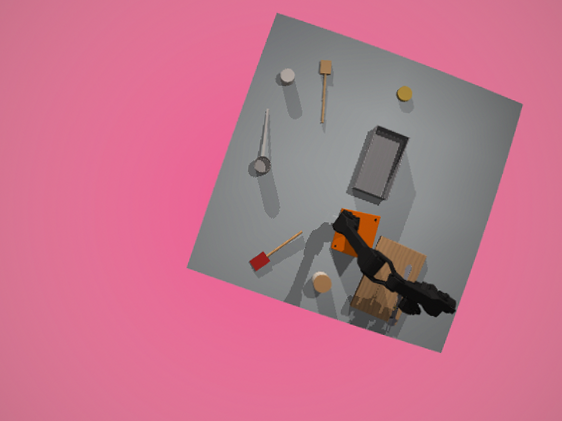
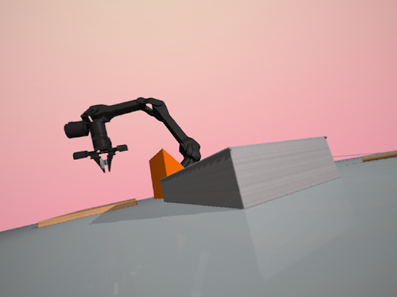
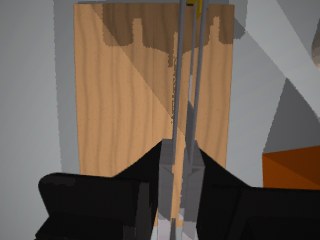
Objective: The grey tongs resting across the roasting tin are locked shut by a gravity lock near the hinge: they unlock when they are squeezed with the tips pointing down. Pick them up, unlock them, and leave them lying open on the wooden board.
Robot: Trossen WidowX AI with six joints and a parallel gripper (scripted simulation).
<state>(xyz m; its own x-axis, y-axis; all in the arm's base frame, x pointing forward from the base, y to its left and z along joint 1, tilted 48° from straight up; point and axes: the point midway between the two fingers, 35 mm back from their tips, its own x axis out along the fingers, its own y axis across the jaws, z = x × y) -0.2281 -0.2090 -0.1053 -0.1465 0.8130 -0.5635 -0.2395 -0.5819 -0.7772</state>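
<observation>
The wooden board is 140 mm below my gripper tip and 30 mm to the right of it. The rest, counted from my gripper tip: red spatula: 540 mm to the left, 140 mm below, 30 mm ahead; then yellow lock tab: 70 mm behind, 60 mm above, 20 mm to the left; then grey roasting tin: 530 mm ahead, 130 mm to the left, 120 mm below.
</observation>
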